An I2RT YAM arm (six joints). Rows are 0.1 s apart.
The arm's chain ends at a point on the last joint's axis. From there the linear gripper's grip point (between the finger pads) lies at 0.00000 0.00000 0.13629 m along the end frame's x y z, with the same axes.
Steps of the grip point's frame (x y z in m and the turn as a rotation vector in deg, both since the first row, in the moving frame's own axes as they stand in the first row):
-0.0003, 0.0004, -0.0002, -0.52, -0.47, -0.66
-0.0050, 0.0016, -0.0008, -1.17, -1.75, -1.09
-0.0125, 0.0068, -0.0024, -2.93, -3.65, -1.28
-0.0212, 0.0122, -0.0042, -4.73, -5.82, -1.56
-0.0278, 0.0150, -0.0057, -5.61, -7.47, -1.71
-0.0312, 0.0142, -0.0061, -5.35, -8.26, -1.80
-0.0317, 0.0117, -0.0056, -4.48, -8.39, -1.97
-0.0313, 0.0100, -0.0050, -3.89, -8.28, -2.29
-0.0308, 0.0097, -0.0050, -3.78, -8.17, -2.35
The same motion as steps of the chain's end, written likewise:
0.0008, -0.0008, -0.0002, -0.52, -0.47, -0.66
-0.0009, -0.0012, -0.0007, -1.17, -1.75, -1.09
-0.0039, -0.0003, -0.0019, -2.93, -3.65, -1.28
-0.0076, 0.0008, -0.0030, -4.73, -5.82, -1.56
-0.0103, 0.0015, -0.0039, -5.61, -7.47, -1.71
-0.0119, 0.0012, -0.0041, -5.35, -8.26, -1.80
-0.0120, 0.0008, -0.0037, -4.48, -8.39, -1.97
-0.0119, 0.0004, -0.0033, -3.89, -8.28, -2.29
-0.0116, 0.0004, -0.0033, -3.78, -8.17, -2.35

